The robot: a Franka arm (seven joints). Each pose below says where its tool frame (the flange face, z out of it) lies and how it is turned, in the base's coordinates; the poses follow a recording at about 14 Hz.
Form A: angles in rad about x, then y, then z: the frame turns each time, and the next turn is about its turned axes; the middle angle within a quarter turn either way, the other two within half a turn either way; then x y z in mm.
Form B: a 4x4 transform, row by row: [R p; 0 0 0 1], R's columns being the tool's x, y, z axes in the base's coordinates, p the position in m. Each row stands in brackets. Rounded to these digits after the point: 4 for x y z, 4 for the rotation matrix.
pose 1, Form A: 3.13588, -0.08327, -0.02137, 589.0, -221.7, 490.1
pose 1, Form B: [[0.9963, 0.0213, -0.0832, 0.5890], [0.0209, -0.9998, -0.0057, -0.2217], [-0.0833, 0.0039, -0.9965, 0.4901], [0, 0, 0, 1]]
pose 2, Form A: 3.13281, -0.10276, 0.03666, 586.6, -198.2, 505.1
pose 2, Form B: [[0.9941, -0.0365, -0.1026, 0.5866], [-0.0376, -0.9993, -0.0087, -0.1982], [-0.1022, 0.0125, -0.9947, 0.5051], [0, 0, 0, 1]]
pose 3, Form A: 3.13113, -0.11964, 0.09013, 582.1, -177.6, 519.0
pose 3, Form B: [[0.9888, -0.0894, -0.1194, 0.5821], [-0.0912, -0.9958, -0.0104, -0.1776], [-0.1179, 0.0212, -0.9928, 0.5190], [0, 0, 0, 1]]
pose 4, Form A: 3.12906, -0.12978, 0.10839, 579.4, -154.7, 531.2
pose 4, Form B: [[0.9858, -0.1073, -0.1294, 0.5794], [-0.1098, -0.9939, -0.0124, -0.1547], [-0.1273, 0.0265, -0.9915, 0.5312], [0, 0, 0, 1]]
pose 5, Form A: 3.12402, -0.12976, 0.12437, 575.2, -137.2, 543.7
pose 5, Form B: [[0.9839, -0.1230, -0.1294, 0.5752], [-0.1263, -0.9918, -0.0174, -0.1372], [-0.1262, 0.0335, -0.9914, 0.5437], [0, 0, 0, 1]]
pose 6, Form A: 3.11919, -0.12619, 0.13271, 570.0, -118.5, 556.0
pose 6, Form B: [[0.9833, -0.1313, -0.1259, 0.5700], [-0.1351, -0.9906, -0.0222, -0.1185], [-0.1218, 0.0389, -0.9918, 0.5560], [0, 0, 0, 1]]
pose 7, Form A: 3.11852, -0.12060, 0.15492, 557.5, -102.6, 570.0
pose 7, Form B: [[0.9808, -0.1532, -0.1203, 0.5575], [-0.1570, -0.9873, -0.0229, -0.1026], [-0.1153, 0.0414, -0.9925, 0.5700], [0, 0, 0, 1]]
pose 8, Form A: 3.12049, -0.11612, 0.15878, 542.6, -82.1, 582.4
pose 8, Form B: [[0.9808, -0.1570, -0.1159, 0.5426], [-0.1605, -0.9868, -0.0210, -0.0821], [-0.1110, 0.0392, -0.9930, 0.5824], [0, 0, 0, 1]]
